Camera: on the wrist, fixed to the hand. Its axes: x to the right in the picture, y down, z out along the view.
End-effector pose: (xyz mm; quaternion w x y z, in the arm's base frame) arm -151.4 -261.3 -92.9 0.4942 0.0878 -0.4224 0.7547
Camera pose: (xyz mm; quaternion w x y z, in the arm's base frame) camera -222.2 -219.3 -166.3 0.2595 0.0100 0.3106 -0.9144
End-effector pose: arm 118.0 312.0 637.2 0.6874 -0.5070 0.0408 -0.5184
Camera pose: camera 157.6 253.0 552.8 0.9211 -0.2975 0.1641 0.1900
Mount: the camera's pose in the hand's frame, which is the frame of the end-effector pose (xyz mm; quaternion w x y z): 23.0 92.0 -56.3 0.6922 0.1697 -0.1753 0.6792
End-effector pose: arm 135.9 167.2 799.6 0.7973 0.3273 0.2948 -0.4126
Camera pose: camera 214.1 240.5 773.8 0.8283 0.4898 -0.2280 0.1485
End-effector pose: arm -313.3 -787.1 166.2 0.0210 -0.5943 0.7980 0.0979
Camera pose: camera -403.0 -793.8 230.0 0.1888 0.1514 0.9690 0.0508
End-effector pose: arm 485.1 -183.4 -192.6 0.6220 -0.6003 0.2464 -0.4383
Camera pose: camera 472.5 -242.3 -285.0 0.8733 -0.2194 0.3949 0.1825
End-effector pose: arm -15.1 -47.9 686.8 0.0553 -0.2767 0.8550 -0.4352
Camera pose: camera -92.4 23.3 653.5 0.5307 0.3223 0.6962 -0.3603
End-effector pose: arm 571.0 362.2 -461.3 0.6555 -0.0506 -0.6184 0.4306
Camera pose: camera 569.8 460.3 -511.7 0.0615 -0.2683 -0.4355 0.8571
